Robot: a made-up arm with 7 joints. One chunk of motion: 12 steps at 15 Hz.
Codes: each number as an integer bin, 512 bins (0 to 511) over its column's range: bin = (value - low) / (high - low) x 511, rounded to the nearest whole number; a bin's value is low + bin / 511 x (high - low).
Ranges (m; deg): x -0.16..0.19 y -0.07..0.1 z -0.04..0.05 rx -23..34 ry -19..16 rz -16..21
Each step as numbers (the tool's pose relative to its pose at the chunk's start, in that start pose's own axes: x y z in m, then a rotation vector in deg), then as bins.
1 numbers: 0.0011 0.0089 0.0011 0.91 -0.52 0.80
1 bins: 235 237 233 214 270 232
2 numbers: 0.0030 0.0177 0.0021 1.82 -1.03 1.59
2 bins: 238 264 239 223 262 243
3 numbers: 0.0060 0.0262 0.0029 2.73 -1.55 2.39
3 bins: 242 289 244 231 255 254
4 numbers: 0.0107 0.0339 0.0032 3.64 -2.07 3.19
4 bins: 249 312 245 239 247 265
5 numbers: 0.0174 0.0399 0.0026 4.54 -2.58 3.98
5 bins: 259 330 242 247 240 276
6 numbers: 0.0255 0.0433 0.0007 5.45 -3.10 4.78
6 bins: 271 341 231 255 232 287
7 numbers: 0.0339 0.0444 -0.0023 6.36 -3.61 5.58
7 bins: 283 344 214 263 225 298
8 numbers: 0.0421 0.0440 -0.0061 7.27 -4.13 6.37
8 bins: 295 343 192 271 217 309
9 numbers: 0.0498 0.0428 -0.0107 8.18 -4.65 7.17
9 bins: 306 339 166 280 210 320
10 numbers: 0.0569 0.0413 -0.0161 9.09 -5.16 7.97
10 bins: 317 335 136 288 202 331
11 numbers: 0.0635 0.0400 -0.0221 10.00 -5.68 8.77
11 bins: 326 331 102 296 194 342
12 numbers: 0.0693 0.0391 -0.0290 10.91 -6.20 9.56
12 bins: 335 328 62 304 187 353
